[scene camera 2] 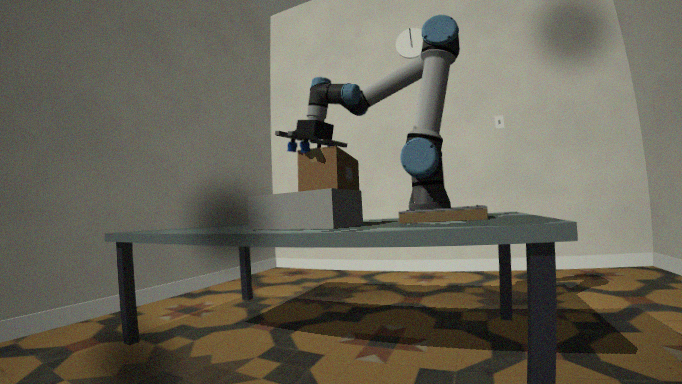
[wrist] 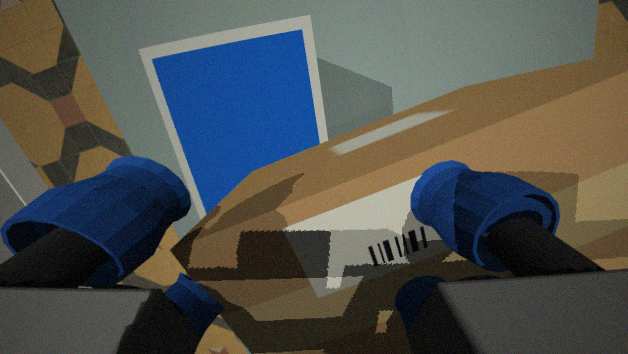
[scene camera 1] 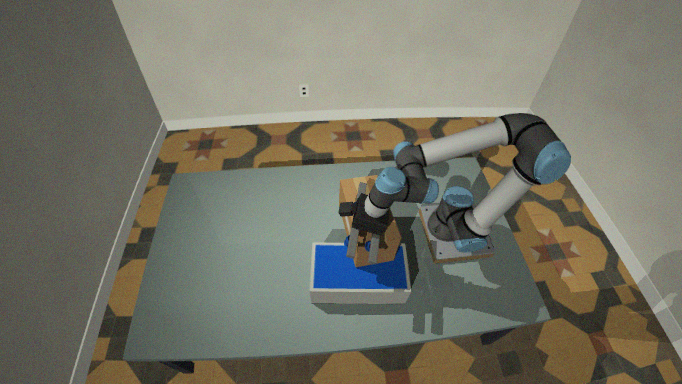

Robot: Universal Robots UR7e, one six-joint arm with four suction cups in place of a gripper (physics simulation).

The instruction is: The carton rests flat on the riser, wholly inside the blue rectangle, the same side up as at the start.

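Pixels of known places: hand, tool point: [wrist: 306, 244]; arm's base, link origin: [scene camera 2: 429, 209] [scene camera 1: 444, 226].
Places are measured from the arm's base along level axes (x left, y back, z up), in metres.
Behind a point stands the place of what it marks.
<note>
The brown carton [scene camera 1: 388, 243] @[x 0.240, y -0.280, z 0.213 m] [scene camera 2: 326, 171] @[x 0.241, y -0.277, z 0.151 m] [wrist: 483, 132] @[x 0.116, y -0.428, z 0.235 m] has a white barcode label on its top face. It hangs tilted at the back right corner of the grey riser [scene camera 1: 357, 296] @[x 0.368, y -0.365, z 0.037 m] [scene camera 2: 305, 207] @[x 0.360, y -0.275, z 0.028 m] [wrist: 351, 96], with its lower edge at or just above the riser's top. It covers the back right part of the blue rectangle [scene camera 1: 333, 272] @[x 0.303, y -0.460, z 0.080 m] [wrist: 237, 109] @[x 0.282, y -0.461, z 0.080 m] and reaches out past the riser's back edge. My suction gripper [scene camera 1: 363, 241] @[x 0.203, y -0.374, z 0.233 m] [scene camera 2: 310, 142] @[x 0.203, y -0.374, z 0.233 m] sits on the carton's top near one end. In the wrist view the right cup [wrist: 474, 206] presses on the label and the left cup [wrist: 109, 211] hangs clear of the carton.
The riser stands on a grey-green table [scene camera 1: 228, 267] @[x 0.278, y -0.898, z -0.040 m] [scene camera 2: 333, 236] @[x 0.484, y -0.079, z -0.050 m]. The arm's base sits on a wooden plate [scene camera 1: 477, 257] @[x 0.129, y 0.144, z -0.027 m] [scene camera 2: 443, 213] @[x 0.139, y 0.090, z -0.015 m] just right of the riser. A patterned tile floor surrounds the table, with walls close on three sides.
</note>
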